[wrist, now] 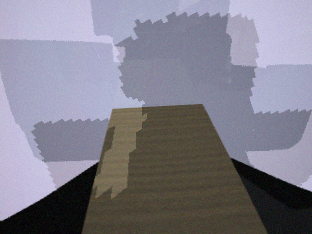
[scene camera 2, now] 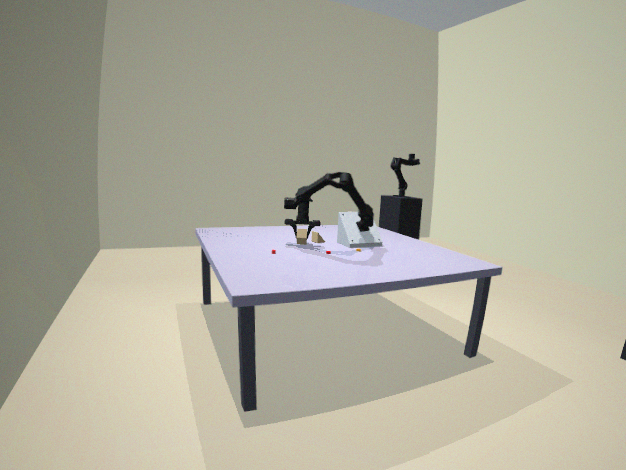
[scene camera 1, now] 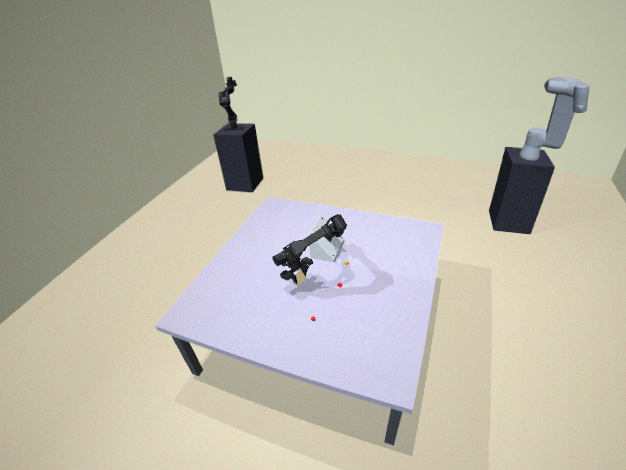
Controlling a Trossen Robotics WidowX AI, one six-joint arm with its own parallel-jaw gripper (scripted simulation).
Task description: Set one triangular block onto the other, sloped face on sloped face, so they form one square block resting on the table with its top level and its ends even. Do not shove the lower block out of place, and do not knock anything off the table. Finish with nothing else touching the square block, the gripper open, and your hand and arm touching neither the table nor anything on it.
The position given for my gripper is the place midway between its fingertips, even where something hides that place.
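Note:
Tan triangular block [wrist: 164, 162], held by my gripper [wrist: 162, 166].

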